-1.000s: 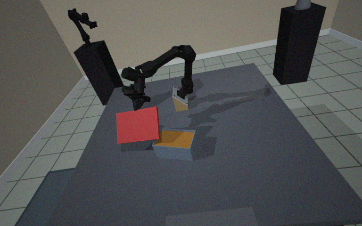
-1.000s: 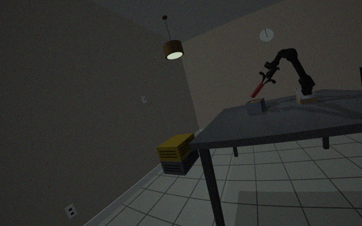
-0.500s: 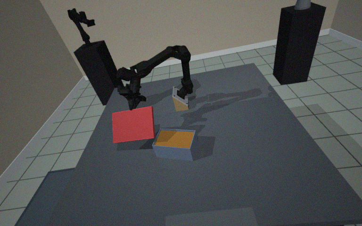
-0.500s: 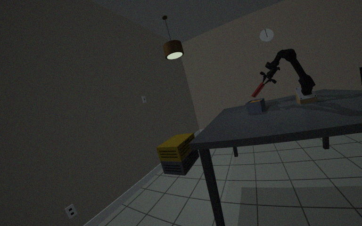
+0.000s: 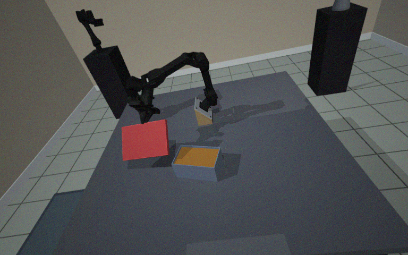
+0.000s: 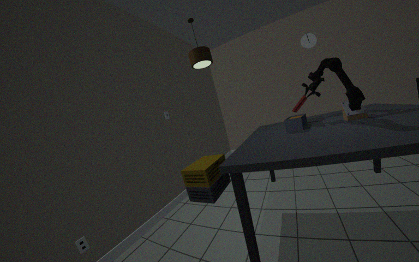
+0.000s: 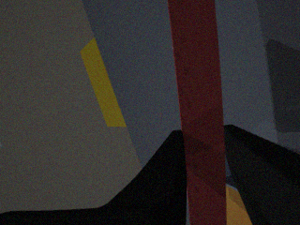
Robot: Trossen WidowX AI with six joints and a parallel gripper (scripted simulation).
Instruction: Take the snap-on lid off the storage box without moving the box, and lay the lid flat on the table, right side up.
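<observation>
Now: gripper tip 6 cm short of the red lid and 5 cm above it. Round my gripper tip: storage box: 13 cm ahead, 24 cm to the left, 18 cm below.
</observation>
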